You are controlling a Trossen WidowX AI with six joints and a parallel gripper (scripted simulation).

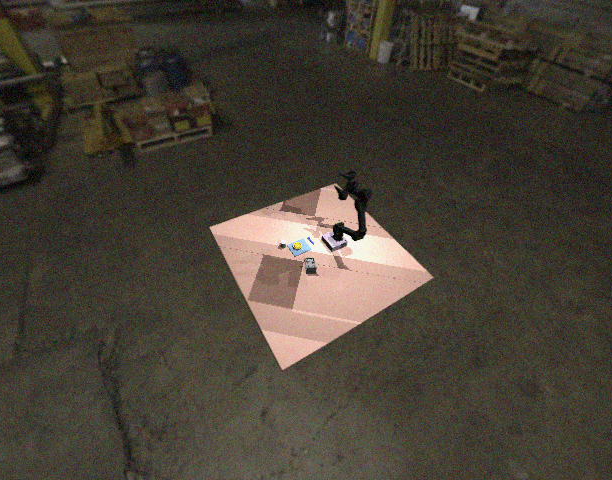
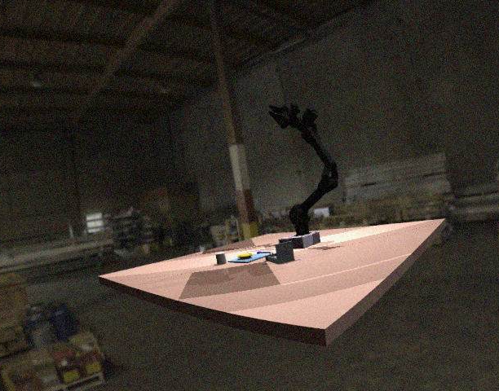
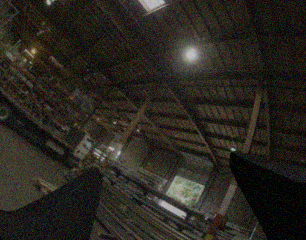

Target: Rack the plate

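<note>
My gripper tip is 190 mm short of the yellow plate, 110 mm to the left of it and 660 mm above it. Round my gripper tip: dish rack (180 mm ahead, 90 mm to the left, 660 mm below); then blue spoon (60 mm ahead, 140 mm to the right, 680 mm below); then blue mat (180 mm ahead, 100 mm to the right, 680 mm below).
</note>
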